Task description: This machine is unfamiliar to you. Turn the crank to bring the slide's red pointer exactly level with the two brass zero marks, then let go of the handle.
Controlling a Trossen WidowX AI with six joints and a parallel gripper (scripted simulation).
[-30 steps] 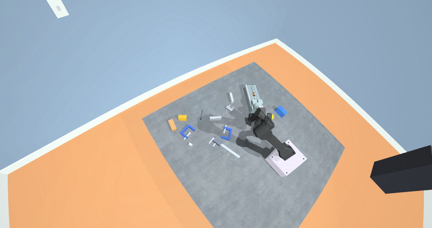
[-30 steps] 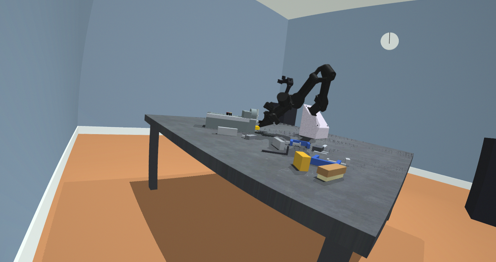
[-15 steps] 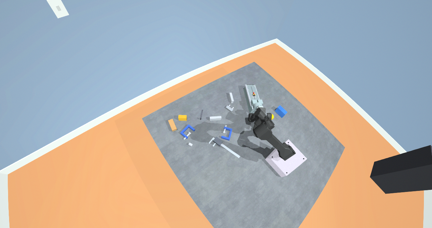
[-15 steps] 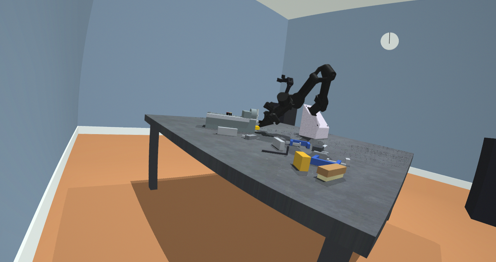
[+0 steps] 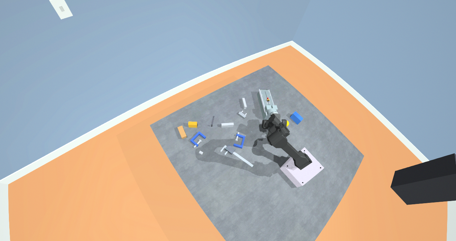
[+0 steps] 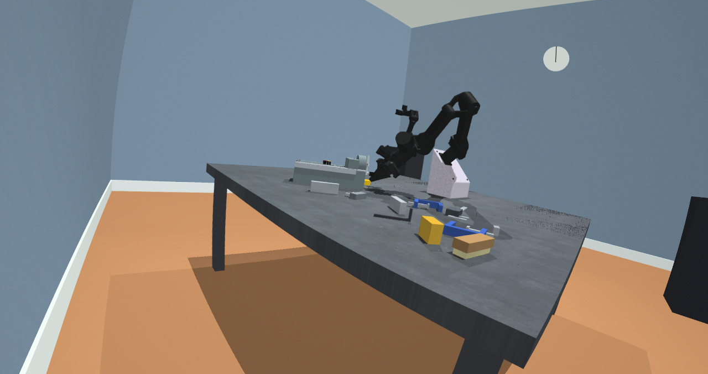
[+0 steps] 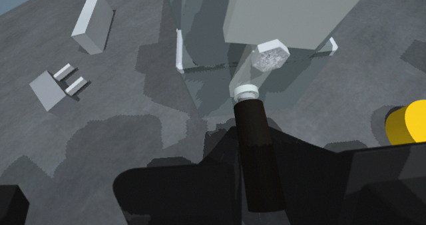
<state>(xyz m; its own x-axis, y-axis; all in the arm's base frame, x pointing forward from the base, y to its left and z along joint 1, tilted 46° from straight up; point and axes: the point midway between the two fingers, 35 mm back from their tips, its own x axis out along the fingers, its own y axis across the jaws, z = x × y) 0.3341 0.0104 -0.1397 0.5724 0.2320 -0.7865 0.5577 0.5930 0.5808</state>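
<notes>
Right now the dark handle is 30 mm above my gripper tip, 10 mm to the left of it and 10 mm behind it. Round my gripper tip: red pointer: 150 mm ahead, 100 mm to the right, 50 mm above; then yellow round piece: 120 mm to the right, 90 mm behind, 30 mm below; then pronged grey block: 180 mm ahead, 120 mm to the left, 30 mm below.
</notes>
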